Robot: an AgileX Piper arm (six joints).
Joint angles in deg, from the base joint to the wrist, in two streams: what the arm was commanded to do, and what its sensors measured. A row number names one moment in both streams.
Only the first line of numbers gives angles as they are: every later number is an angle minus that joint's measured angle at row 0.
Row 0, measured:
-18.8, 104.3, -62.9, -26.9, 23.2, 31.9
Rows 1 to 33, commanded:
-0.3, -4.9, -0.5, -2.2, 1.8, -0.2
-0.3, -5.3, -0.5, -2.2, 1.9, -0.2
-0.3, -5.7, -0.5, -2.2, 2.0, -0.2
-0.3, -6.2, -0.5, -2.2, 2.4, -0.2
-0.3, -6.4, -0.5, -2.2, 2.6, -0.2
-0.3, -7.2, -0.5, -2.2, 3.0, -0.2
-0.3, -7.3, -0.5, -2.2, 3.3, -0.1
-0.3, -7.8, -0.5, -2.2, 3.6, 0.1
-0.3, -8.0, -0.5, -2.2, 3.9, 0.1
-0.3, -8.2, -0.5, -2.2, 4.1, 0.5
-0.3, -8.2, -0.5, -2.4, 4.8, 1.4
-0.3, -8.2, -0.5, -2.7, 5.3, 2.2
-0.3, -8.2, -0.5, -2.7, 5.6, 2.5
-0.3, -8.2, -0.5, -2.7, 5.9, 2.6
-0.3, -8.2, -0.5, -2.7, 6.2, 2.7
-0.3, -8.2, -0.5, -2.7, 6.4, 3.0
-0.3, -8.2, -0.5, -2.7, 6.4, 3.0
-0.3, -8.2, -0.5, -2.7, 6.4, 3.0
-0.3, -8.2, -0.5, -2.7, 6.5, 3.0
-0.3, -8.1, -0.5, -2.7, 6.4, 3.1
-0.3, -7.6, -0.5, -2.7, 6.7, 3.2
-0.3, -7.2, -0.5, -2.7, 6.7, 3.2
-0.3, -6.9, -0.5, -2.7, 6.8, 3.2
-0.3, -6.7, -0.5, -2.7, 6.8, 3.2
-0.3, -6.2, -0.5, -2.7, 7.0, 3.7
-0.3, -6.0, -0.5, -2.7, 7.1, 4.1
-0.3, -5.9, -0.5, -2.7, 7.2, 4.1
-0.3, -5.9, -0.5, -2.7, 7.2, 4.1
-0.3, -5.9, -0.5, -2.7, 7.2, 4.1
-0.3, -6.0, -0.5, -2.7, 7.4, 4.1
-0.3, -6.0, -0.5, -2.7, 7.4, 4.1
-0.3, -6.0, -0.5, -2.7, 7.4, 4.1
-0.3, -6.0, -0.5, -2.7, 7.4, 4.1
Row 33, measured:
0.0, -4.3, 0.4, 0.4, 6.4, 3.9
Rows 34 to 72, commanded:
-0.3, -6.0, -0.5, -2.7, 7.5, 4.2
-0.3, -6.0, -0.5, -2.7, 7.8, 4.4
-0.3, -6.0, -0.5, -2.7, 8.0, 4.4
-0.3, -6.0, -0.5, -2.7, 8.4, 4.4
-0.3, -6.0, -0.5, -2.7, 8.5, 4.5
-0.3, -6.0, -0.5, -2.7, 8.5, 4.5
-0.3, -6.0, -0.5, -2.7, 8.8, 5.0
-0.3, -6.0, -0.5, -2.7, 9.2, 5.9
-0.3, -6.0, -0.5, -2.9, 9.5, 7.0
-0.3, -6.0, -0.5, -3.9, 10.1, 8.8
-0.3, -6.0, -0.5, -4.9, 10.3, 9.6
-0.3, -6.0, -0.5, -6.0, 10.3, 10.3
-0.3, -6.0, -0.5, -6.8, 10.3, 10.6
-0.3, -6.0, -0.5, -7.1, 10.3, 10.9
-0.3, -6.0, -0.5, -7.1, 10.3, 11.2
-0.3, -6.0, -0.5, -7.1, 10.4, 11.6
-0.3, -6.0, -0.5, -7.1, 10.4, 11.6
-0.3, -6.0, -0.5, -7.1, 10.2, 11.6
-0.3, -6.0, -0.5, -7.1, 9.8, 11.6
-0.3, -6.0, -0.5, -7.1, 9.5, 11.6
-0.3, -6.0, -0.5, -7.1, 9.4, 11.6
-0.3, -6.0, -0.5, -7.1, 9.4, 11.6
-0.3, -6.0, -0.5, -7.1, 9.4, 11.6
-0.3, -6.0, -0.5, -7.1, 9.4, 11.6
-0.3, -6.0, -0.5, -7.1, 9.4, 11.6
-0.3, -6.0, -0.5, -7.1, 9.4, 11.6
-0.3, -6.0, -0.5, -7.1, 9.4, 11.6
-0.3, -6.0, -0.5, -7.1, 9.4, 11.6
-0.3, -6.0, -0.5, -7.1, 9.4, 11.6
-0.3, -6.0, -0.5, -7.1, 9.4, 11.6
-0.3, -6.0, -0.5, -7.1, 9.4, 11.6
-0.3, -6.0, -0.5, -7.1, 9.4, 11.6
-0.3, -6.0, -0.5, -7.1, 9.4, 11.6
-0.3, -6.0, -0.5, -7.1, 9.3, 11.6
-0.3, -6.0, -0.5, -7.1, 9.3, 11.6
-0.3, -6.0, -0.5, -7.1, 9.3, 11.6
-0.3, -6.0, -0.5, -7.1, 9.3, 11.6
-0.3, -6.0, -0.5, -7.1, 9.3, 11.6
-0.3, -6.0, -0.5, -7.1, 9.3, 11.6
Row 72, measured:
0.0, -4.2, 0.4, -2.3, 9.0, 11.5
